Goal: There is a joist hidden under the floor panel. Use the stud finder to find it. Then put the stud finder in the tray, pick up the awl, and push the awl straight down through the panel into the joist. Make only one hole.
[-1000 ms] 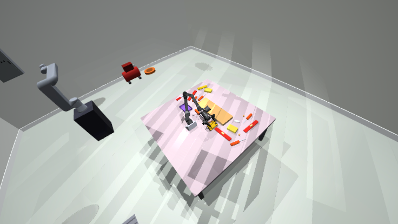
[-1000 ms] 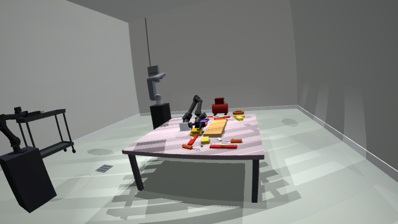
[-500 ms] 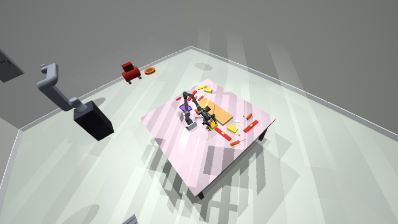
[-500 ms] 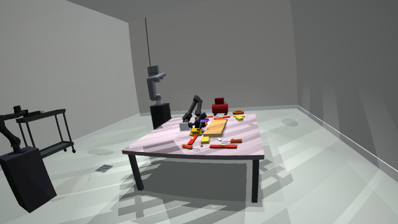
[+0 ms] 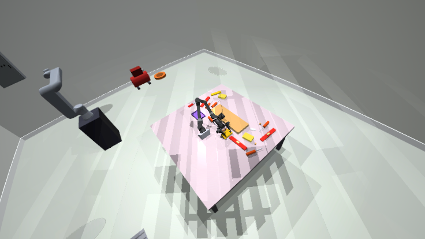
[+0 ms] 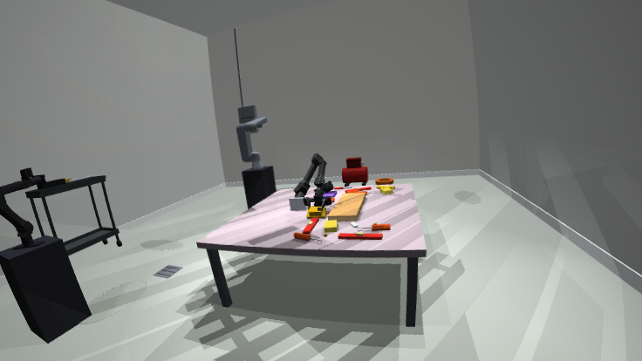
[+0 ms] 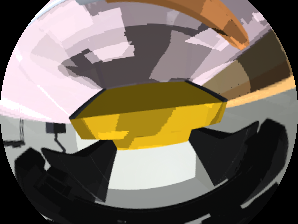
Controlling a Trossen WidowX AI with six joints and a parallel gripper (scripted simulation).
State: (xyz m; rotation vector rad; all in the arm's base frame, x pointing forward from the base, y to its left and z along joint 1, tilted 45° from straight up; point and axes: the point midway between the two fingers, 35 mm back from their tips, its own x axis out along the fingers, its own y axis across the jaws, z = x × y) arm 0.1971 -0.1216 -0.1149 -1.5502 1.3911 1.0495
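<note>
My gripper tip is now 1 cm short of the yellow stud finder and 1 cm above it. Round my gripper tip: orange-handled awl 2 cm behind, 10 cm to the left, 5 cm below; then purple tray 7 cm behind, 52 cm to the left, 5 cm below.
</note>
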